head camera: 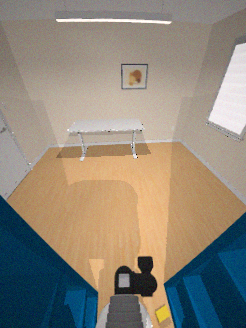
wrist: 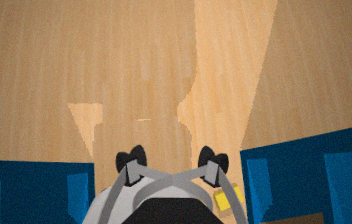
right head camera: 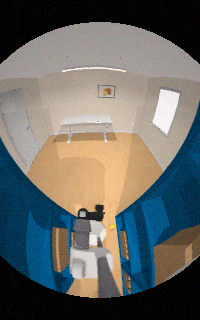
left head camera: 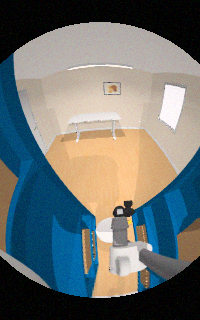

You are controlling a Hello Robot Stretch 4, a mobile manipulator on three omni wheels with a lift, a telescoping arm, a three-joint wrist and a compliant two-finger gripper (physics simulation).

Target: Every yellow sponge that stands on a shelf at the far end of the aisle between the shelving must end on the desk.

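Pixels of known places: gripper, fingertip midpoint: (wrist: 172, 158); robot's base at its link origin: (right head camera: 91, 231) (left head camera: 109, 229).
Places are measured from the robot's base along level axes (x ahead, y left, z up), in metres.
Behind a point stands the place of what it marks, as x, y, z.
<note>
My gripper (wrist: 172, 158) {0.245, -0.089, 0.646} is open in the wrist view, its two dark fingertips well apart with floor showing between them. It points down over the aisle. A yellow sponge (head camera: 163, 313) {0.101, -0.318, 0.017} (left head camera: 130, 220) {0.122, -0.353, 0.021} (right head camera: 112, 227) {0.076, -0.326, 0.017} (wrist: 228, 198) lies on the wooden floor beside the foot of the right shelving, right of the gripper and partly behind a finger strip in the wrist view. The desk (head camera: 107, 125) {2.612, 0.318, 0.693} (left head camera: 95, 118) {2.420, 0.270, 0.692} (right head camera: 85, 120) {2.443, 0.315, 0.693}, white with metal legs, stands against the far wall. No sponge shows on a shelf in these views.
Blue shelving stands close on the left (head camera: 30, 270) {0.193, 0.320, 1.006} (wrist: 40, 190) {0.126, 0.420, 0.049} and on the right (head camera: 210, 285) {0.204, -0.537, 0.506} (wrist: 300, 170) {0.198, -0.600, 0.049}. Cardboard boxes (left head camera: 86, 250) (right head camera: 175, 252) stand on shelves. A door (right head camera: 20, 125) {1.669, 1.915, 1.074} is at the left, a window (head camera: 230, 92) {2.297, -1.792, 1.356} at the right. Wooden floor lies between shelving and desk.
</note>
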